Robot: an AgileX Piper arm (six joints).
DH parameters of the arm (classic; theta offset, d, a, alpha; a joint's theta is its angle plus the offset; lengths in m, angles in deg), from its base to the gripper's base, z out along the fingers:
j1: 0 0.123 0 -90
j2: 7.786 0 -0.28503 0
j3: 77.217 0 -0.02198 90
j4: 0 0.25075 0 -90
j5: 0 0 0 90
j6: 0 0.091 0 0
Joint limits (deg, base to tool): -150..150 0..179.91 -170..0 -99.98..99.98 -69.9..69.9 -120..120
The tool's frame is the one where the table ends.
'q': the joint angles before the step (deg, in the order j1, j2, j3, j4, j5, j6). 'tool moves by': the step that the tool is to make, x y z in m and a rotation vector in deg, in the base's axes. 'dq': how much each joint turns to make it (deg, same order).
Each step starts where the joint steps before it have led.
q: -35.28 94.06 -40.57 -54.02 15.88 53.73
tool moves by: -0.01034 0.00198 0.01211 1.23 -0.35 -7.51
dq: 0.00 -3.11 0.00 6.46 5.52 -0.15
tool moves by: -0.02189 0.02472 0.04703 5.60 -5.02 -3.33
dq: 0.00 -12.79 0.00 25.72 8.69 -19.64
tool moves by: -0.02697 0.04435 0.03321 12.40 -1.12 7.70
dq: 0.00 -12.10 0.00 25.02 16.44 -23.49
